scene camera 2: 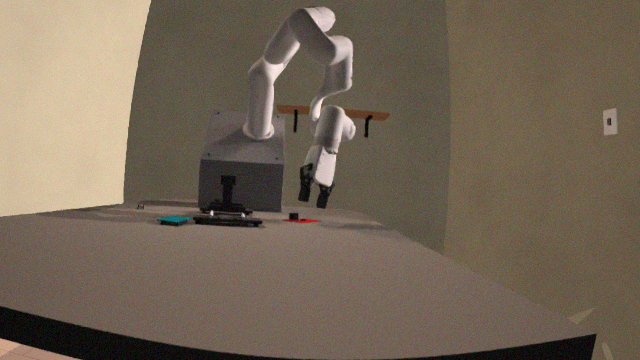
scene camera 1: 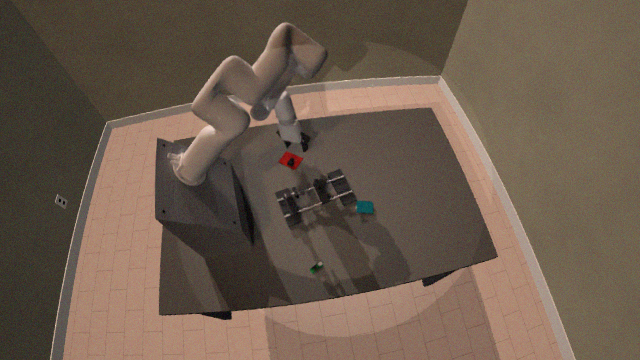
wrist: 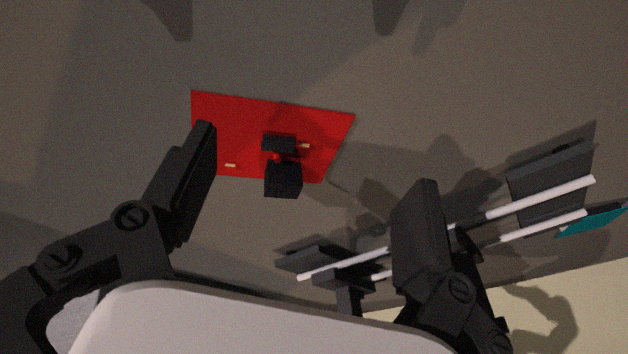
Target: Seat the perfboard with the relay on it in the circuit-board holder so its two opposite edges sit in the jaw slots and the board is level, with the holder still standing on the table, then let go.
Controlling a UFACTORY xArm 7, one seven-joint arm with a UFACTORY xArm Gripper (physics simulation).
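Seen in the pictures: gripper, fingertip midpoint: (scene camera 2: 312, 204) (scene camera 1: 297, 147) (wrist: 313, 171); arm's base, origin of the base link: (scene camera 2: 258, 130) (scene camera 1: 189, 170).
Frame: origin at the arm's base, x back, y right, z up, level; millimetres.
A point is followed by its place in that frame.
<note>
The red perfboard (scene camera 1: 298, 160) {x -390, y -177, z -308 mm} (scene camera 2: 310, 220) {x -350, y -211, z -308 mm} (wrist: 240, 117) {x -355, y -215, z -308 mm} lies flat on the table, with the black relay (scene camera 1: 291, 162) {x -357, y -159, z -290 mm} (scene camera 2: 293, 216) {x -363, y -160, z -298 mm} (wrist: 283, 180) {x -356, y -169, z -292 mm} on top. The circuit-board holder (scene camera 1: 341, 181) {x -551, y -21, z -291 mm} (scene camera 2: 227, 221) {x -576, y -6, z -299 mm} (wrist: 550, 175) {x -533, y -64, z -294 mm} stands on the table beside it, with two light rods and upright black jaw arms. No board shows in its jaws. My gripper (scene camera 1: 296, 146) {x -393, y -211, z -259 mm} (scene camera 2: 313, 203) {x -393, y -211, z -259 mm} (wrist: 313, 171) {x -393, y -211, z -259 mm} is open and empty. It hangs above the table near the perfboard, on the side away from the holder in scene camera 1. In the wrist view a finger covers part of the holder.
A teal block (scene camera 1: 365, 207) {x -621, y 115, z -299 mm} (scene camera 2: 174, 220) {x -641, y 105, z -300 mm} (wrist: 595, 221) {x -621, y 108, z -298 mm} lies at the holder's far end from the robot base (scene camera 1: 200, 207) {x -36, y 137, z -23 mm} (scene camera 2: 242, 185) {x -129, y 28, z -222 mm}. A small green and white part (scene camera 1: 316, 267) {x -376, y 319, z -309 mm} (scene camera 2: 140, 206) {x -401, y 308, z -301 mm} lies near the table edge opposite the gripper. A wall shelf (scene camera 2: 370, 115) is behind the arm.
</note>
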